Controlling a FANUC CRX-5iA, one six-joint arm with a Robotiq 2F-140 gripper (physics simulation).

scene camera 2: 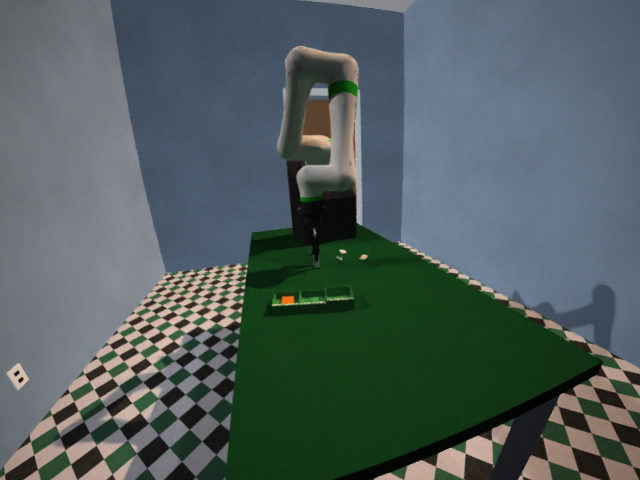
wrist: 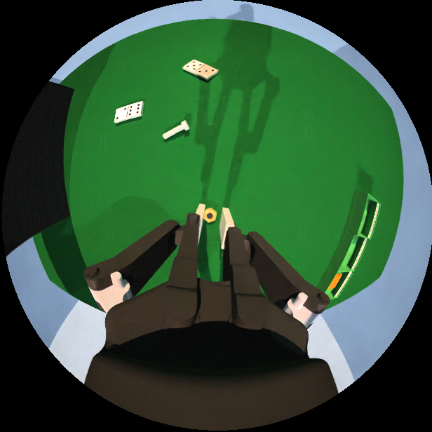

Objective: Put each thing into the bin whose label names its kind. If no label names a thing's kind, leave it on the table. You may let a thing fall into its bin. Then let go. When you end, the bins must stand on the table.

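Places are measured from the arm's base along level axes (x ahead, y left, z up), in millimetres.
Where they show: gripper, between the fingertips: (scene camera 2: 316, 266).
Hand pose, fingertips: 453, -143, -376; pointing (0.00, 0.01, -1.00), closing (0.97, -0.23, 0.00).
Each offset is from my fingertips to the top centre of the thing, as dx, dy, dz. "spot": to the spot under its first point. Level surfaces: height alone.
My gripper (scene camera 2: 316, 264) (wrist: 212, 215) points down low over the table, its fingers close together but apart. A yellow hex nut (wrist: 210, 215) lies between the fingertips, close to the left pad, with a narrow gap to the right pad. The nut is hidden in the scene view. A pale bolt @(-40, +121, +11) (scene camera 2: 339, 257) (wrist: 176, 130) lies on the table. One domino @(-117, +175, +4) (scene camera 2: 342, 251) (wrist: 129, 112) lies near it; another domino @(-3, +233, +4) (scene camera 2: 363, 256) (wrist: 200, 69) lies farther off. A green three-compartment bin row @(spot: +332, -115, +14) (scene camera 2: 312, 308) (wrist: 352, 220) stands on the table. An orange block @(+258, -178, +14) (scene camera 2: 287, 299) (wrist: 334, 281) is in its end compartment. The labels are unreadable here.
The green table @(dz -3) (scene camera 2: 392, 372) (wrist: 300, 150) carries everything. The robot's black base block (scene camera 2: 339, 214) (wrist: 35, 165) stands at the far end in the scene view and at the left in the wrist view. The bins stand near the table's left edge in the scene view.
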